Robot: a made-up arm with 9 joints. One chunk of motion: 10 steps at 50 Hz.
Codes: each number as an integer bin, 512 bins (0 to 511) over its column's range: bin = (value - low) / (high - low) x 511, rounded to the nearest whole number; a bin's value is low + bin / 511 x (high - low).
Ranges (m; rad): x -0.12..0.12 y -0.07..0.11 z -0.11..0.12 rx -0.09..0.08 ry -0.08..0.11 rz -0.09..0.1
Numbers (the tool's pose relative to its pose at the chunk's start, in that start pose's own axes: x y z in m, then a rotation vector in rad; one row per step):
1: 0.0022 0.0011 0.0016 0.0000 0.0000 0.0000
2: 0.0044 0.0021 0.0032 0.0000 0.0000 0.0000
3: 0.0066 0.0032 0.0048 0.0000 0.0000 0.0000
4: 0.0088 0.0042 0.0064 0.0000 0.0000 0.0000
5: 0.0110 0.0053 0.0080 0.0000 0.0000 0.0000
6: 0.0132 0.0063 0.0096 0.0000 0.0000 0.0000
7: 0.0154 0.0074 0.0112 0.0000 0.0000 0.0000
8: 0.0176 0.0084 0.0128 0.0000 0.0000 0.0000
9: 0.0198 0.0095 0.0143 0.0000 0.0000 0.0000
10: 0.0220 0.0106 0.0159 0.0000 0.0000 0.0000
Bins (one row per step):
1: 260 202 248 271 215 242
2: 265 205 252 271 215 242
3: 270 208 255 271 215 242
4: 274 211 259 271 215 242
5: 279 214 262 271 215 242
6: 284 217 266 271 215 242
7: 288 220 269 271 215 242
8: 293 223 273 271 215 242
9: 298 226 276 271 215 242
10: 302 229 280 271 215 242

